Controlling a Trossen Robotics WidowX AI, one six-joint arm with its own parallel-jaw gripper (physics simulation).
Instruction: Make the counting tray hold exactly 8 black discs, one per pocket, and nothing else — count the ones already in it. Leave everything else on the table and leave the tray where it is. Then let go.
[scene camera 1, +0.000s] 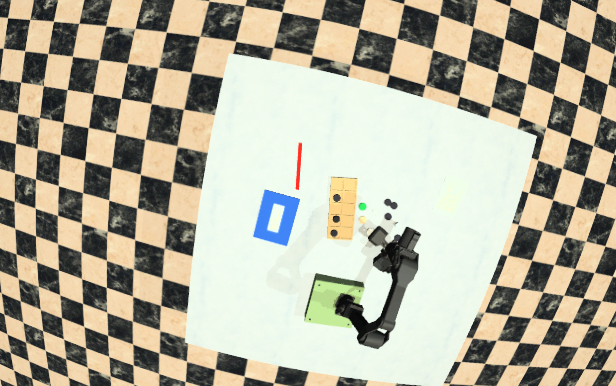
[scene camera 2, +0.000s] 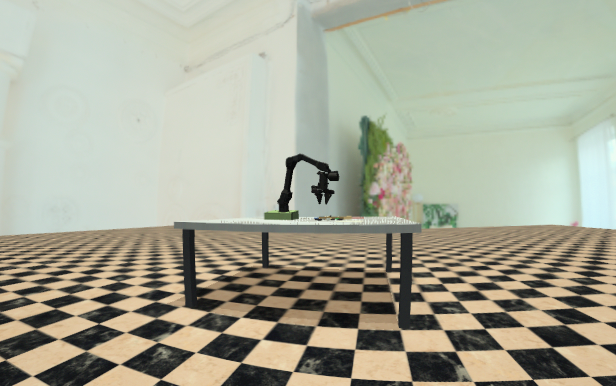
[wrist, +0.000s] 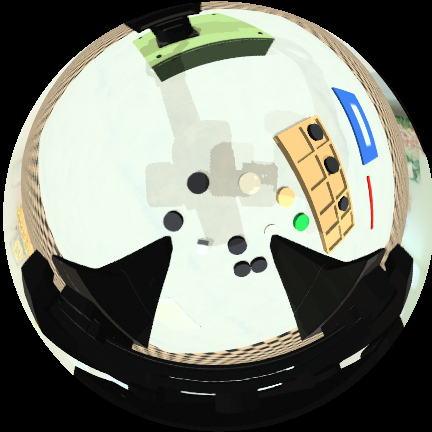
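Note:
The tan counting tray (scene camera 1: 348, 196) (wrist: 300, 144) has three black discs in its column nearer the blue frame: one (scene camera 1: 334, 233) (wrist: 315, 132) in the end pocket nearest the green base, one (scene camera 1: 336, 219) (wrist: 331, 164) beside it, and one (scene camera 1: 336, 198) (wrist: 343, 203) farther along. Several loose black discs lie on the table: one (wrist: 198, 183), one (wrist: 173, 221), one (scene camera 1: 388, 216) (wrist: 237, 245), and a close pair, one (scene camera 1: 387, 202) (wrist: 242, 268) and one (scene camera 1: 394, 205) (wrist: 258, 264). My gripper (scene camera 2: 323, 203) (wrist: 221, 241) is open and empty, above the table near the loose discs.
Between tray and black discs lie a green disc (scene camera 1: 362, 206) (wrist: 301, 221), a yellow disc (scene camera 1: 362, 219) (wrist: 285, 197), a cream disc (wrist: 249, 183), a white disc (wrist: 270, 229) and a small grey-white piece (wrist: 203, 245). A blue frame (scene camera 1: 263, 220) (wrist: 353, 117) and red strip (scene camera 1: 299, 166) (wrist: 370, 202) lie beyond the tray.

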